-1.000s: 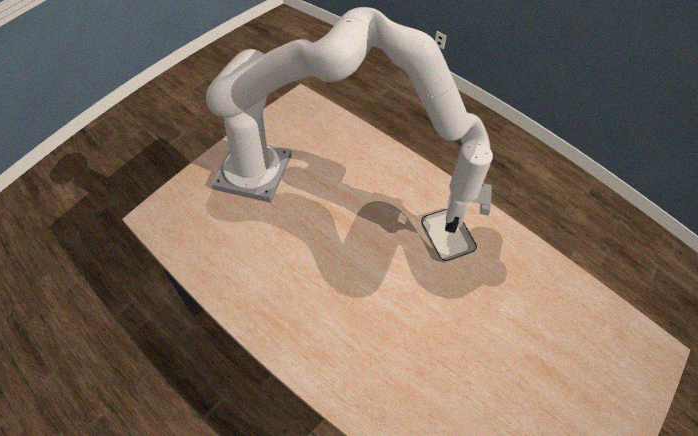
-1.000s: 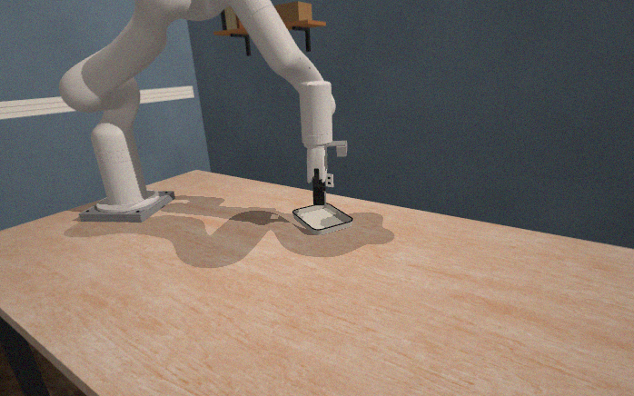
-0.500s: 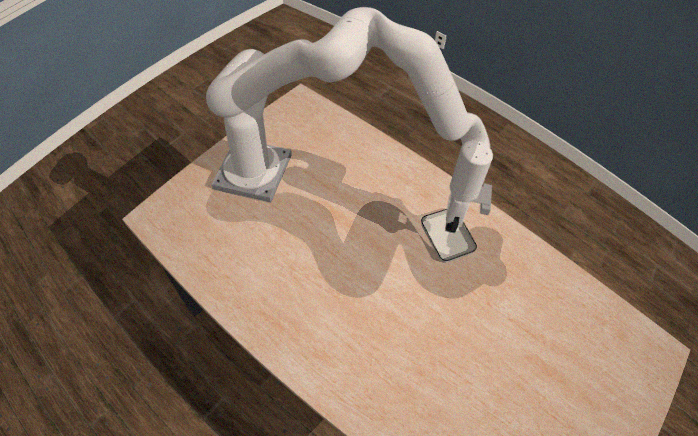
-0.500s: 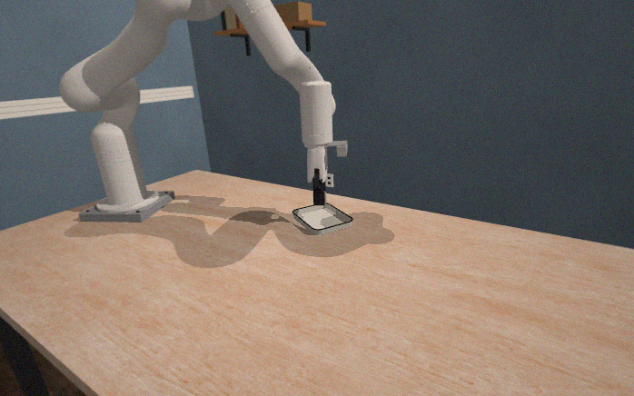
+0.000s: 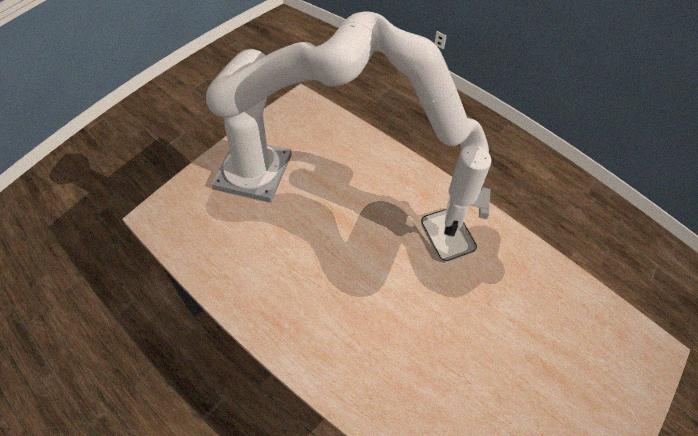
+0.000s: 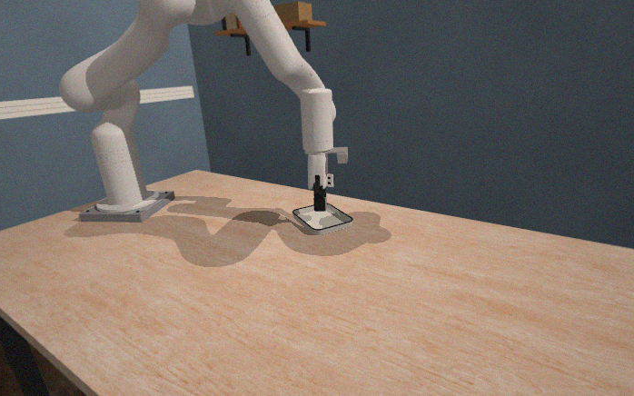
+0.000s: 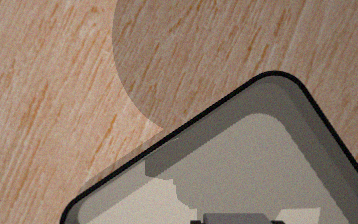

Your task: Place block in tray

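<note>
Right now my hand is 50 mm above the white tray. The rest, counted from my hand: grey block: 10 mm below.
</note>
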